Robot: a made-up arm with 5 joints.
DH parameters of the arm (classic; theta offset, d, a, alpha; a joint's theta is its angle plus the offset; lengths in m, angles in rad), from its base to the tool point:
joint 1: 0 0.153 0.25 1.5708
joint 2: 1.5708 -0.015 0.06 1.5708
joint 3: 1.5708 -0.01 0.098 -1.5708
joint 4: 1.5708 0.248 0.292 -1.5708
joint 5: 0 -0.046 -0.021 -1.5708
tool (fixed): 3.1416 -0.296 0 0
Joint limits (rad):
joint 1: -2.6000..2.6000
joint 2: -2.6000..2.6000
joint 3: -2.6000..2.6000
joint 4: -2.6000..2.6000
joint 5: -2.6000..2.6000
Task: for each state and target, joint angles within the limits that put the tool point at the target. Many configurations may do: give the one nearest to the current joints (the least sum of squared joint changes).
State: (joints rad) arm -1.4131 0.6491 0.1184 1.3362 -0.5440
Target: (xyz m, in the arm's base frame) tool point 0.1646 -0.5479 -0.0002
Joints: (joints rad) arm -1.3231 1.2990 0.1814 1.4303 -0.9386
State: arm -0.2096 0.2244 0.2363 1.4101 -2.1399
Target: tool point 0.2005 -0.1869 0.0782
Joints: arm -0.1666 0.5024 -0.3860 1.1724 -1.7682
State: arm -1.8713 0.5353 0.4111 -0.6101 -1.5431
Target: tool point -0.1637 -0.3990 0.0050
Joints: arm -1.9313 0.7958 0.3730 -0.6399 -1.4501
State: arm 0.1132 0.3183 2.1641 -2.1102 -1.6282
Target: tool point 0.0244 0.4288 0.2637
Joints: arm 0.5536 0.3422 1.9481 -2.0742 -1.2200
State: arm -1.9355 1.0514 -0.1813 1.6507 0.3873
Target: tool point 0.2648 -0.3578 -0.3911
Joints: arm -1.3655 0.9063 -0.1324 0.9037 0.6891
